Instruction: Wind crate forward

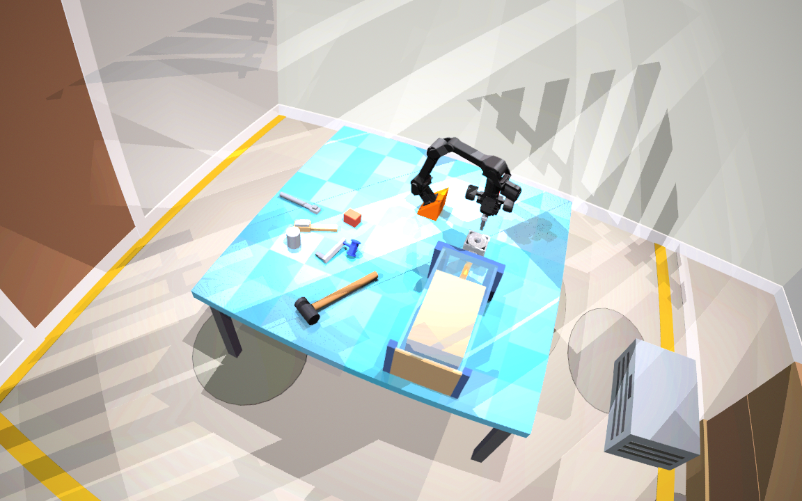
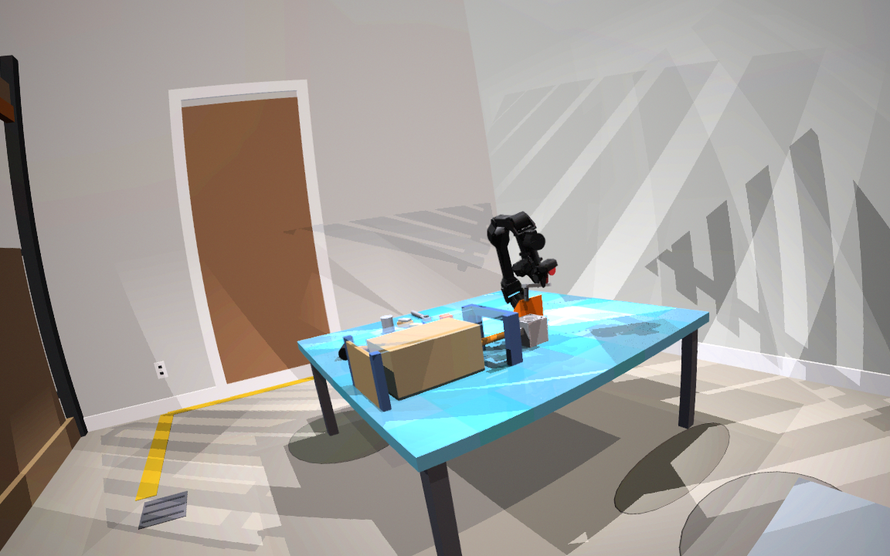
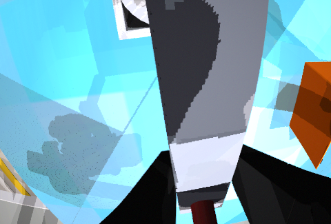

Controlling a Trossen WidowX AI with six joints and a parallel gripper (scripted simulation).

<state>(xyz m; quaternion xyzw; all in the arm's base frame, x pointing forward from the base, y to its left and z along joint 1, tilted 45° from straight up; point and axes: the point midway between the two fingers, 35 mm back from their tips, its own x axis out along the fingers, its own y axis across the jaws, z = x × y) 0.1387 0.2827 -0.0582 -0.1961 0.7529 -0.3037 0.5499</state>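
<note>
The winch handle is 1 cm ahead of my gripper tip and 2 cm above it. The rest, counted from my gripper tip: clear-panelled cubby: 48 cm ahead, 2 cm to the right, 7 cm below; then red knob: 3 cm behind, 4 cm above; then grey winch: 6 cm ahead, 1 cm to the right, 15 cm below.
</note>
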